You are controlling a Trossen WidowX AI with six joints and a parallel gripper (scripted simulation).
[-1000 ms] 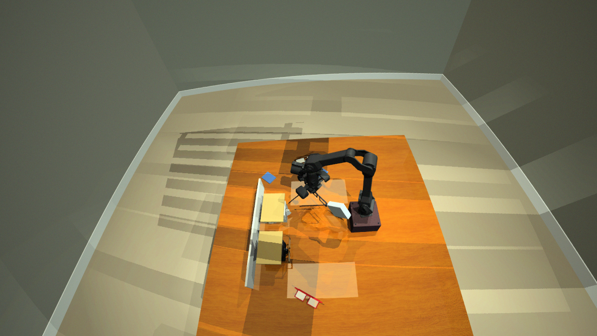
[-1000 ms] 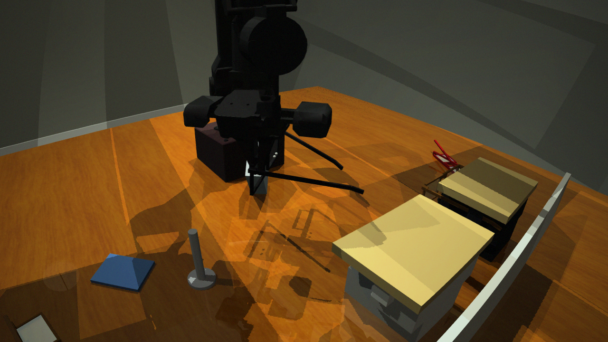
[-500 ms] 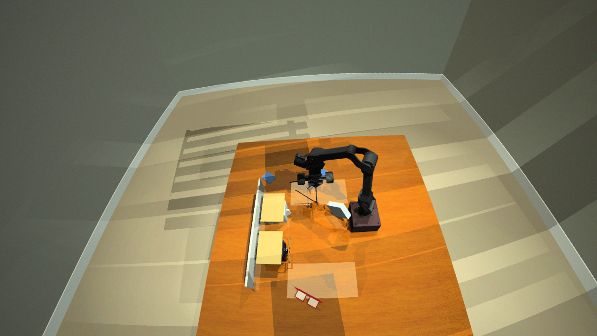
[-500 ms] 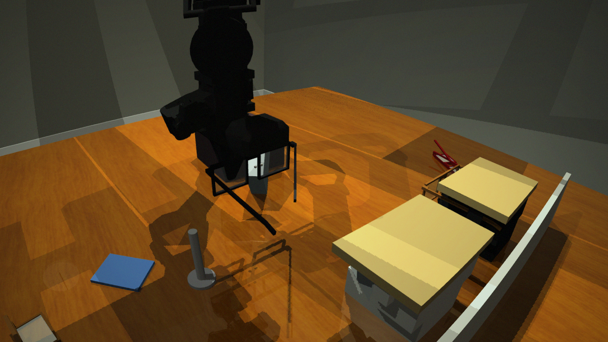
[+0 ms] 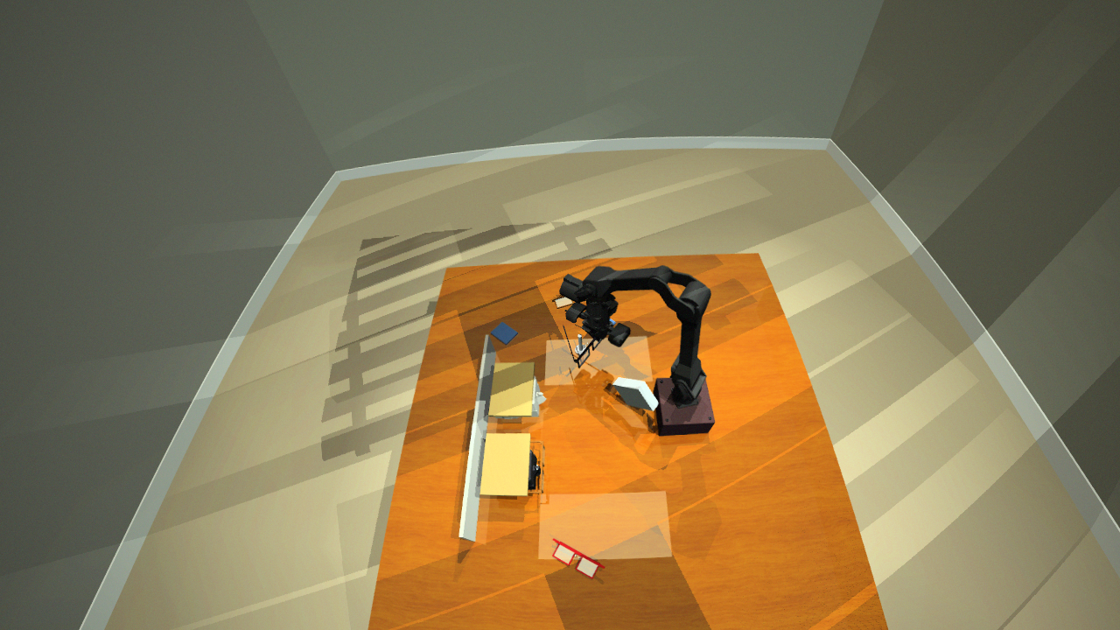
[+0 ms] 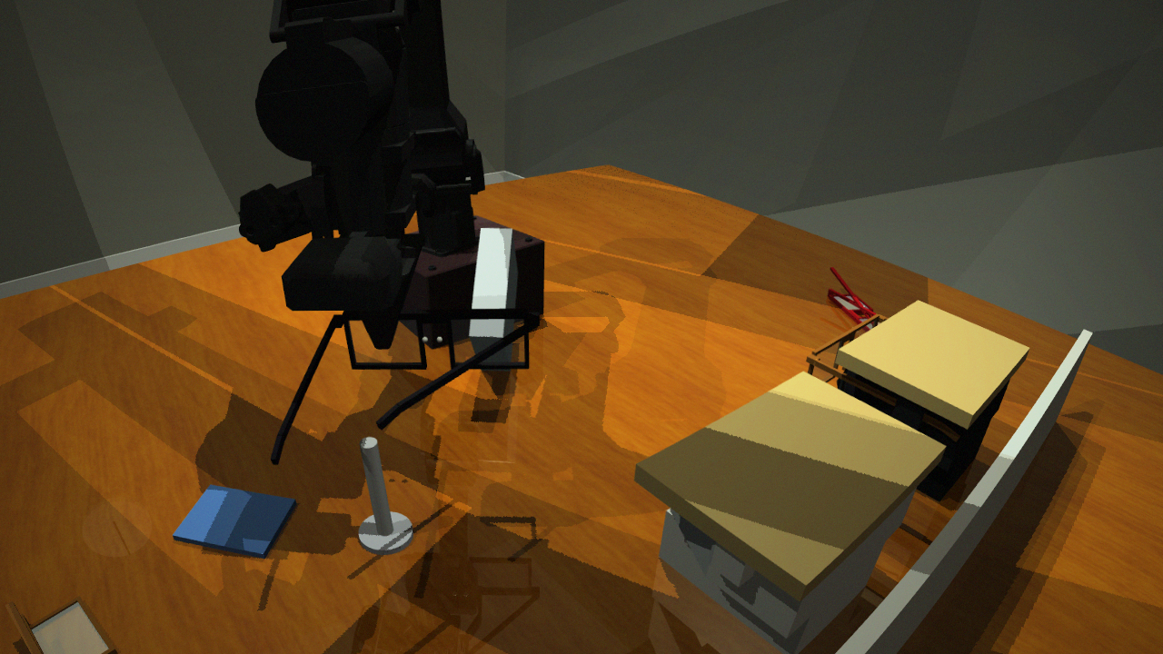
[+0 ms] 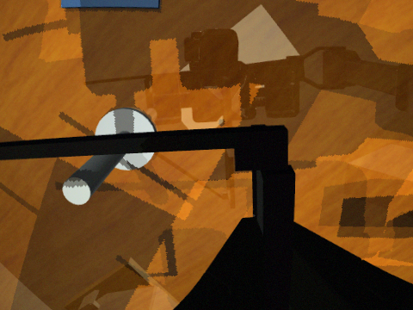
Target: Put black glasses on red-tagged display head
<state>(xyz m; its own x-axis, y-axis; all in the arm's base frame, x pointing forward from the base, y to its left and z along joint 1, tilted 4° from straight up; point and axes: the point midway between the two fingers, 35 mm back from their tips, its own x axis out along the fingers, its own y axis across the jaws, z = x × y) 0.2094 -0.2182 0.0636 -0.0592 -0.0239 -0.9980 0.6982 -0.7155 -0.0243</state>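
My gripper tip is now 9 cm above the grey post, 5 cm to the left of it and 5 cm short of it. The rest, counted from my gripper tip: dark head 32 cm to the left, 28 cm ahead, 6 cm below; white block 17 cm to the left, 7 cm behind, 5 cm below; pale head 25 cm ahead, 11 cm to the left, 6 cm below.
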